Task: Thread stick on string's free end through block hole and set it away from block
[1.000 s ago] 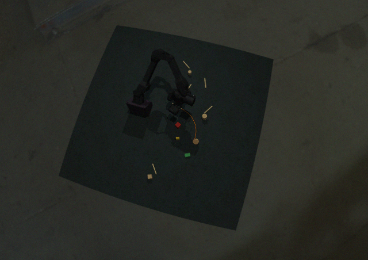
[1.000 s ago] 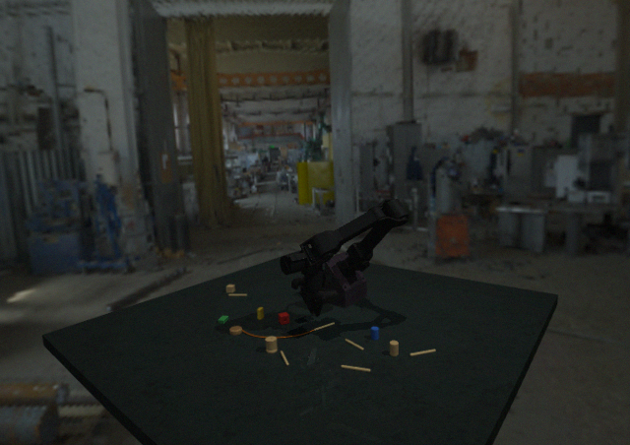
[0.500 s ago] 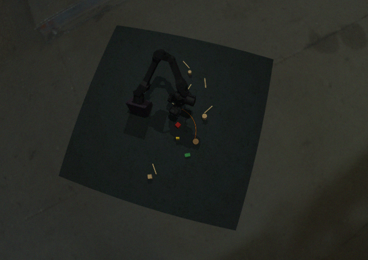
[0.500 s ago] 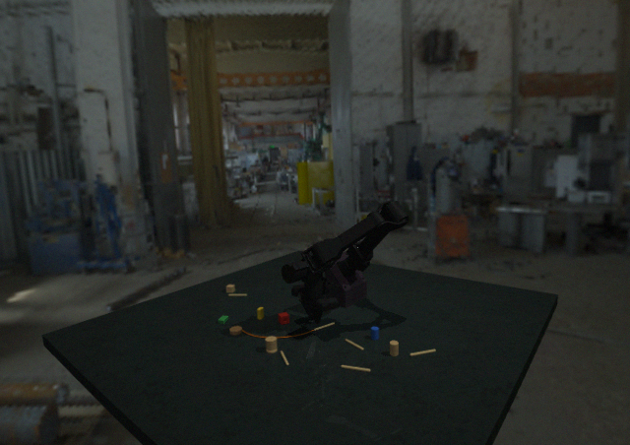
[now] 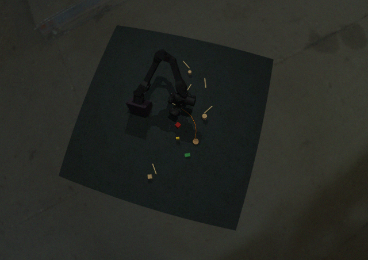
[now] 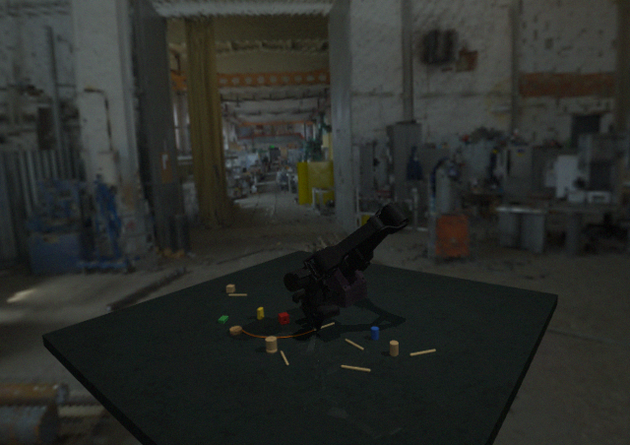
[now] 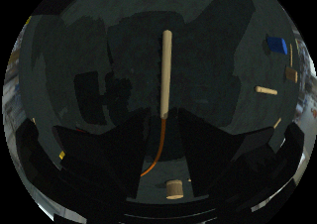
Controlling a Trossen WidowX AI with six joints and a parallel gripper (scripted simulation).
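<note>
Right now my gripper tip is 170 mm short of the wooden cylinder and 10 mm below it. Also, from my gripper tip: red block 30 mm ahead, 120 mm to the right, 10 mm above; blue cylinder 80 mm behind, 170 mm to the left, 10 mm above; thin stick 20 mm behind.
</note>
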